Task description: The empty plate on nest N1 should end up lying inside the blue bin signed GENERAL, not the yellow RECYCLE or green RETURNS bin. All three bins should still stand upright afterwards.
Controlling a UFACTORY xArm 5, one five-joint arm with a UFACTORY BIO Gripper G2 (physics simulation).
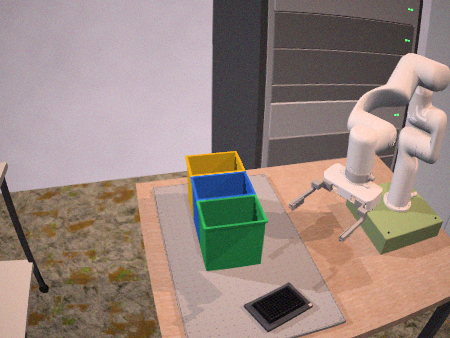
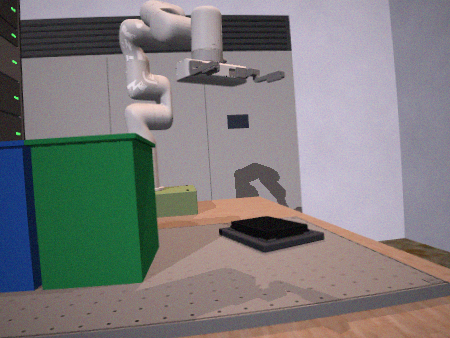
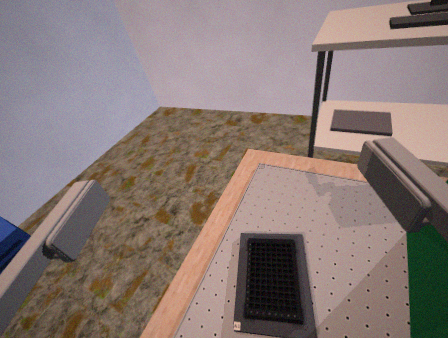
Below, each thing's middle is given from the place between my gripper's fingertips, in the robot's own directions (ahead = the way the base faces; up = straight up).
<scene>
My hand is 300 mm above the black plate (image 2: 266, 227), 50 mm short of it and 10 mm to the left of it. The rest, counted from my hand: blue bin (image 1: 205, 187) 400 mm to the right, 230 mm below, 110 mm ahead; dark grey nest (image 2: 253, 242) 310 mm below, 50 mm ahead, 10 mm to the right; green bin (image 2: 95, 204) 270 mm to the right, 230 mm below, 120 mm ahead.
</scene>
